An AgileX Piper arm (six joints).
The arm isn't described. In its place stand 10 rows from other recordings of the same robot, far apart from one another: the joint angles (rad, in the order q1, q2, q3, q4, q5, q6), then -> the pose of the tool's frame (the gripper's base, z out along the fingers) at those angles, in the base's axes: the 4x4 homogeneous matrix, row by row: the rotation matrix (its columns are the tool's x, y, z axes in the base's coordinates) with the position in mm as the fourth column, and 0 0 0 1 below.
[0.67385 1.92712 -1.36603 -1.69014 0.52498 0.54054] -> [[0.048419 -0.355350 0.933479 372.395], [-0.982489 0.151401 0.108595 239.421], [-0.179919 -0.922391 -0.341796 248.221], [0 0 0 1]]
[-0.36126 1.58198 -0.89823 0.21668 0.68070 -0.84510] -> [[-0.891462 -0.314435 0.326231 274.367], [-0.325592 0.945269 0.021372 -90.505], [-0.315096 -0.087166 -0.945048 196.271], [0 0 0 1]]
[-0.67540 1.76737 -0.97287 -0.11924 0.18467 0.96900] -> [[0.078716 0.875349 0.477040 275.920], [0.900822 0.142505 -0.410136 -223.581], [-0.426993 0.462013 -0.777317 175.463], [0 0 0 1]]
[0.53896 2.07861 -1.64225 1.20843 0.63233 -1.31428] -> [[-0.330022 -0.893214 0.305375 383.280], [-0.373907 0.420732 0.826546 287.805], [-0.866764 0.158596 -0.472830 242.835], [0 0 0 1]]
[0.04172 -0.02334 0.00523 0.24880 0.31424 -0.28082] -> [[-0.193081 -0.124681 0.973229 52.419], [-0.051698 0.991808 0.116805 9.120], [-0.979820 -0.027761 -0.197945 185.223], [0 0 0 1]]
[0.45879 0.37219 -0.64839 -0.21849 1.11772 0.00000] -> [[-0.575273 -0.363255 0.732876 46.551], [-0.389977 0.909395 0.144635 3.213], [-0.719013 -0.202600 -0.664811 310.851], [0 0 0 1]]
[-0.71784 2.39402 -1.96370 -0.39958 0.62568 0.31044] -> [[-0.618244 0.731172 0.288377 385.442], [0.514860 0.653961 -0.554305 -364.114], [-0.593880 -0.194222 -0.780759 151.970], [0 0 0 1]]
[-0.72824 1.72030 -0.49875 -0.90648 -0.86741 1.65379] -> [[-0.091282 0.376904 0.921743 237.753], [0.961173 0.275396 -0.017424 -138.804], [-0.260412 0.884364 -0.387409 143.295], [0 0 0 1]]
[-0.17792 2.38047 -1.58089 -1.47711 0.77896 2.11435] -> [[-0.176372 0.914545 0.364006 461.505], [0.485379 0.402522 -0.776134 -147.660], [-0.856330 0.039792 -0.514894 95.705], [0 0 0 1]]
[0.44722 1.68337 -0.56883 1.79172 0.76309 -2.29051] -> [[-0.304644 -0.938553 0.162207 211.840], [-0.478862 0.298139 0.825715 169.665], [-0.823337 0.173874 -0.540263 146.857], [0 0 0 1]]
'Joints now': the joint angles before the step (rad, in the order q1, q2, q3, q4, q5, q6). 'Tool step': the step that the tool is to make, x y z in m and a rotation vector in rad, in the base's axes. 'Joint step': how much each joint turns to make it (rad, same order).
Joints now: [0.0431 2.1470 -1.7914 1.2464 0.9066 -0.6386]
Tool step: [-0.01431 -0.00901 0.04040 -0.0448 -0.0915 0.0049]
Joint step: [-0.0165 -0.0923 0.0000 -0.0505 0.0104 -0.0017]
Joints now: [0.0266 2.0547 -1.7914 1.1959 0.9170 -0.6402]
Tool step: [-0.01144 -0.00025 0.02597 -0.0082 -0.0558 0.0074]
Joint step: [0.0000 -0.0581 0.0000 -0.0108 0.0064 0.0002]
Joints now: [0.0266 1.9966 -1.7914 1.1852 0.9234 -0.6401]
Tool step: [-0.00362 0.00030 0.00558 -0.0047 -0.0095 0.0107]
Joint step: [0.0000 -0.0136 0.0000 -0.0061 0.0109 0.0000]
